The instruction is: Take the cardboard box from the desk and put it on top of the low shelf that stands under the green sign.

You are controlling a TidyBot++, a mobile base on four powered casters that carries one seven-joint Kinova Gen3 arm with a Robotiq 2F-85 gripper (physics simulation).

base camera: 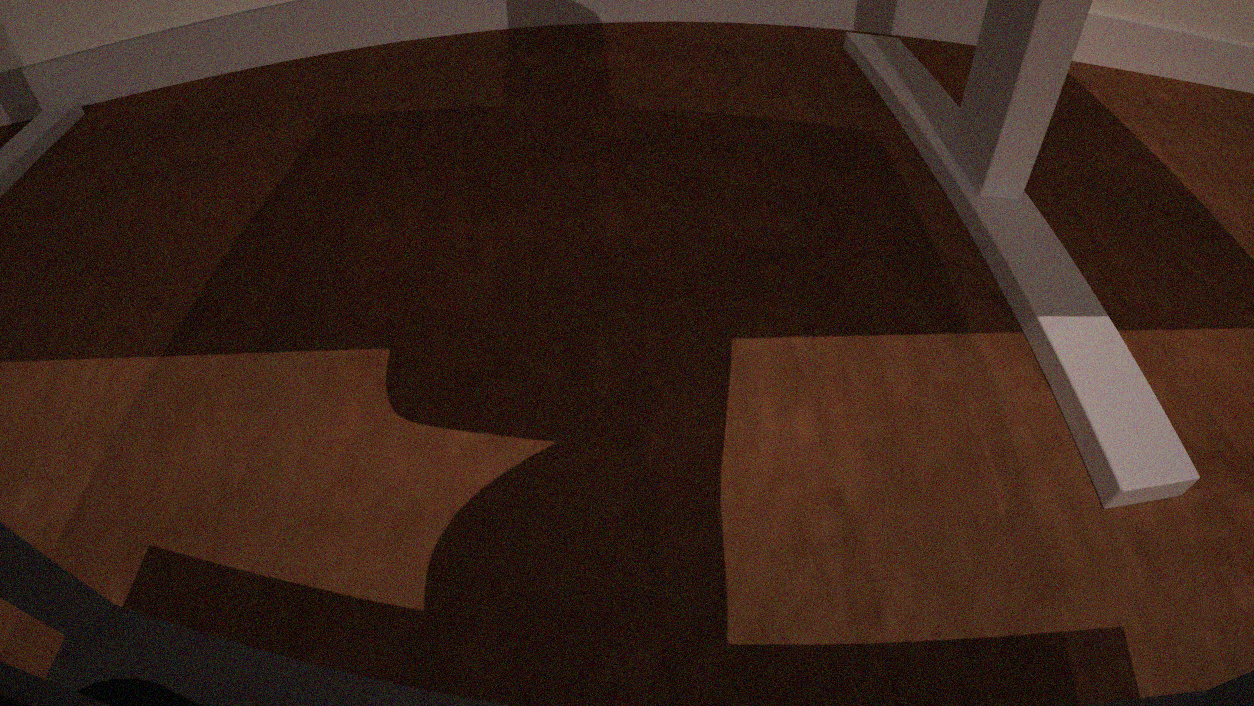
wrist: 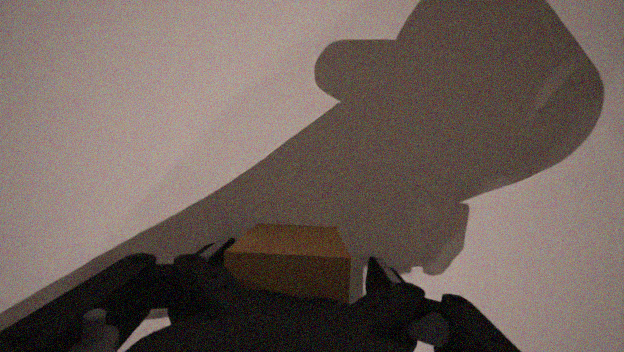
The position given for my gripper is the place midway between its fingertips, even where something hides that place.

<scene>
My gripper shows in the wrist view [300, 262]; in the base camera view it is out of frame. A brown cardboard box shows in the wrist view [302, 261]; in the base camera view it is out of frame.
</scene>
